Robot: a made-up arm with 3 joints.
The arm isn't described. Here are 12 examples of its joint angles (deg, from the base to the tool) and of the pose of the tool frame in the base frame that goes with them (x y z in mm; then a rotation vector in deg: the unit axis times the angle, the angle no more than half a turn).
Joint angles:
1: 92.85 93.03 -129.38
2: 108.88 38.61 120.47
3: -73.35 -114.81 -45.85
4: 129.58 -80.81 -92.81
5: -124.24 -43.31 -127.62
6: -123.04 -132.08 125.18
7: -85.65 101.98 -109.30
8: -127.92 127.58 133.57
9: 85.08 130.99 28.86
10: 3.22 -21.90 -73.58
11: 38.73 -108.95 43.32
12: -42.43 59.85 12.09
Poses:
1: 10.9 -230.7 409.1 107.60 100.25 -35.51
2: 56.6 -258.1 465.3 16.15 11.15 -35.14
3: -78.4 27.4 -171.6 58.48 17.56 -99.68
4: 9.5 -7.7 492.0 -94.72 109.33 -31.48
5: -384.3 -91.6 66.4 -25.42 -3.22 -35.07
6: -253.5 42.8 -50.6 -144.20 -53.06 -2.69
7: 12.9 -210.2 -135.2 13.34 -17.02 101.66
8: -160.2 -151.2 -111.4 137.09 -51.19 6.76
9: 10.4 -127.2 421.7 -73.05 -28.78 -112.36
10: 283.4 -153.7 -114.2 19.30 -75.80 -13.60
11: 337.1 19.7 177.4 82.21 3.12 71.53
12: 144.4 -245.7 -126.1 -59.83 49.32 16.22
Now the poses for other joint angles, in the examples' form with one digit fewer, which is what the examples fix.
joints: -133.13 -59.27 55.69
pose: -388 -66 99 -66.6 -149.7 53.4
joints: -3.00 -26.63 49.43
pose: 277 -146 -140 25.3 51.5 10.9
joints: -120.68 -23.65 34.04
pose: -368 -153 19 23.7 151.8 -22.3
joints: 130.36 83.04 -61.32
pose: -140 -232 370 93.8 127.9 64.5
